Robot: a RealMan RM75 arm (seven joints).
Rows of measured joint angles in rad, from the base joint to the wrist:
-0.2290 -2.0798 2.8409 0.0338 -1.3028 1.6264 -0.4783
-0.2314 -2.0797 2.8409 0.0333 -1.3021 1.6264 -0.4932
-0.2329 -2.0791 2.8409 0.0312 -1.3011 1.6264 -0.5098
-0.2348 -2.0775 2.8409 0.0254 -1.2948 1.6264 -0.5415
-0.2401 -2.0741 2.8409 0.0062 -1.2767 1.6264 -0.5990
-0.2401 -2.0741 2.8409 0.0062 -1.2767 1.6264 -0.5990
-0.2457 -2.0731 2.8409 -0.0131 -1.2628 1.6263 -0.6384
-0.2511 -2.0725 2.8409 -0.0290 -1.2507 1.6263 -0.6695
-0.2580 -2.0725 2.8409 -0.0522 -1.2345 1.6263 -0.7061
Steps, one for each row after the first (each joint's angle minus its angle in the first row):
-0.0024 0.0001 0.0000 -0.0005 0.0007 0.0000 -0.0149
-0.0039 0.0007 0.0000 -0.0026 0.0017 0.0000 -0.0315
-0.0058 0.0023 0.0000 -0.0084 0.0080 0.0000 -0.0632
-0.0111 0.0057 0.0000 -0.0276 0.0261 0.0000 -0.1207
-0.0111 0.0057 0.0000 -0.0276 0.0261 0.0000 -0.1207
-0.0167 0.0067 0.0000 -0.0469 0.0400 -0.0001 -0.1601
-0.0221 0.0073 0.0000 -0.0628 0.0521 -0.0001 -0.1912
-0.0290 0.0073 0.0000 -0.0860 0.0683 -0.0001 -0.2278

